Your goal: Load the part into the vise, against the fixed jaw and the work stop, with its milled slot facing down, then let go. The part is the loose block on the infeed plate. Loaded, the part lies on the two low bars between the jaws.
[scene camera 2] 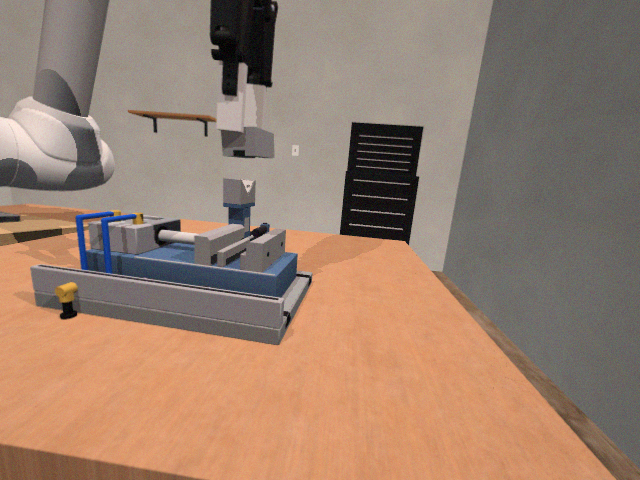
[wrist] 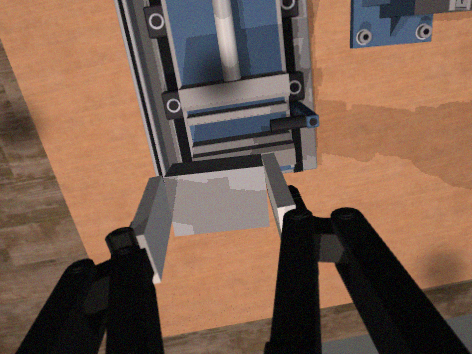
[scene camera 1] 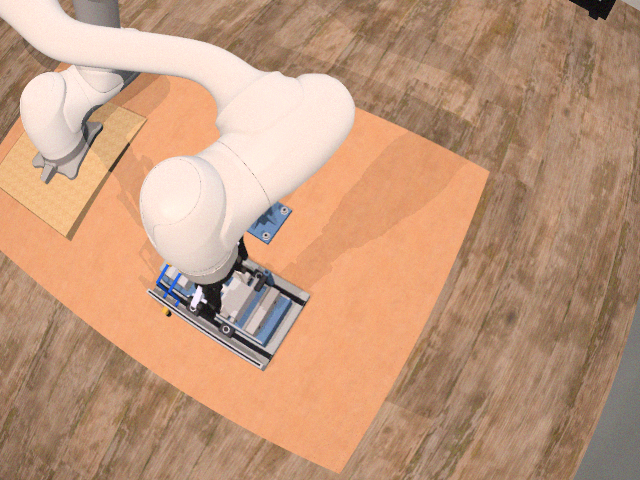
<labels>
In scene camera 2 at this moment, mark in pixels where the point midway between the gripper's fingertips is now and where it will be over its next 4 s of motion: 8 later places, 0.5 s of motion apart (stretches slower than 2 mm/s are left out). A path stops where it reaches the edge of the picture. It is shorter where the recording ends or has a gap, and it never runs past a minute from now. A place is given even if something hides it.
My gripper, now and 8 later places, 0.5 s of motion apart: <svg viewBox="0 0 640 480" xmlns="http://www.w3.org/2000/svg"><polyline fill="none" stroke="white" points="242,136 239,175 231,191 229,199 228,204 228,207 227,210 227,212 227,215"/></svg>
</labels>
